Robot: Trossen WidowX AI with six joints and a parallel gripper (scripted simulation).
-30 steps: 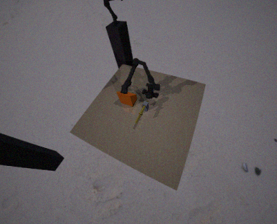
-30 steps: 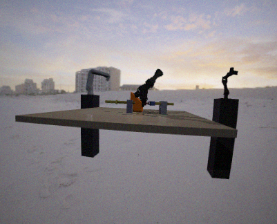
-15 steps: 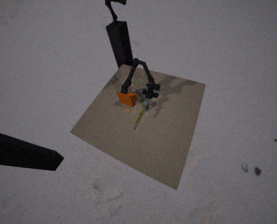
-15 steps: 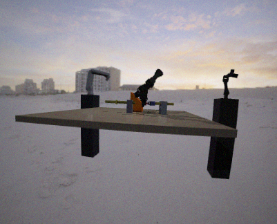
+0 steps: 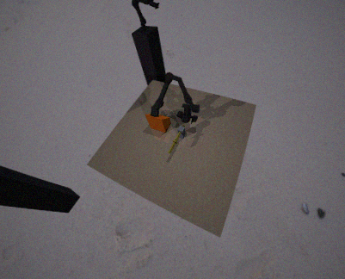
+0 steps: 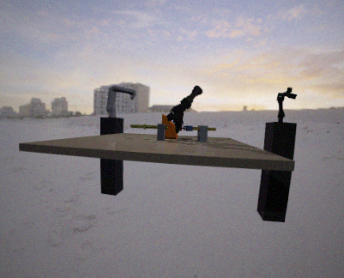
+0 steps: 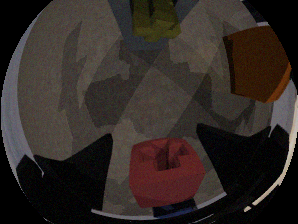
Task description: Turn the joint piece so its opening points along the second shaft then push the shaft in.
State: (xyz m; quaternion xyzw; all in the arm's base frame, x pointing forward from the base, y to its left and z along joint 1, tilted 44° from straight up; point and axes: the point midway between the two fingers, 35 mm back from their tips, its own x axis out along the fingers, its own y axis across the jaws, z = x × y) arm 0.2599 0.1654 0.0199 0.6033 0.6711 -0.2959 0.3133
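Right now the red square joint piece is 20 mm to the left of my gripper tip and 40 mm above it.
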